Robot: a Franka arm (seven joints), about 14 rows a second.
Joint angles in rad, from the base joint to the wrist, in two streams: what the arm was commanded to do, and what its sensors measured. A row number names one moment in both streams.
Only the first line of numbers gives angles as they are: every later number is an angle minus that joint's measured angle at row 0.
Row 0, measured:
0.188, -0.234, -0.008, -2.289, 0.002, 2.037, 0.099
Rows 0 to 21, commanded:
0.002, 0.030, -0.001, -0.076, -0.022, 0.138, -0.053
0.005, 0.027, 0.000, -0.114, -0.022, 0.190, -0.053
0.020, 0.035, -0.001, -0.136, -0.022, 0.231, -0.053
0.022, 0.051, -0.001, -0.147, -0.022, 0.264, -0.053
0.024, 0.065, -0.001, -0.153, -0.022, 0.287, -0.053
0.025, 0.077, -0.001, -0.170, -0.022, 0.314, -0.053
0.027, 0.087, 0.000, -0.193, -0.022, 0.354, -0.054
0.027, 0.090, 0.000, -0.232, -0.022, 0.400, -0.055
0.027, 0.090, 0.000, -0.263, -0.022, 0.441, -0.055
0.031, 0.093, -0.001, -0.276, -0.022, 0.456, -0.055
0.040, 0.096, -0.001, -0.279, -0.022, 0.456, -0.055
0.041, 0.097, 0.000, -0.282, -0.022, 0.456, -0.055
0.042, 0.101, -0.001, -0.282, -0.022, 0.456, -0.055
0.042, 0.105, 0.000, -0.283, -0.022, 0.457, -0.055
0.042, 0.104, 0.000, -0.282, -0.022, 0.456, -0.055
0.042, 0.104, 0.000, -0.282, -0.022, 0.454, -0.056
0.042, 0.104, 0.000, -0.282, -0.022, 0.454, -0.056
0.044, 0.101, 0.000, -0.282, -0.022, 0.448, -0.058
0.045, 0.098, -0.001, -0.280, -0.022, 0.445, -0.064
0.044, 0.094, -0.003, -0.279, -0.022, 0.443, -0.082
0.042, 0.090, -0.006, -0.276, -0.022, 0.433, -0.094
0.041, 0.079, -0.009, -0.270, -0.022, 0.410, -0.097
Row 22, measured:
0.040, 0.105, 0.002, -0.272, -0.009, 0.430, -0.071
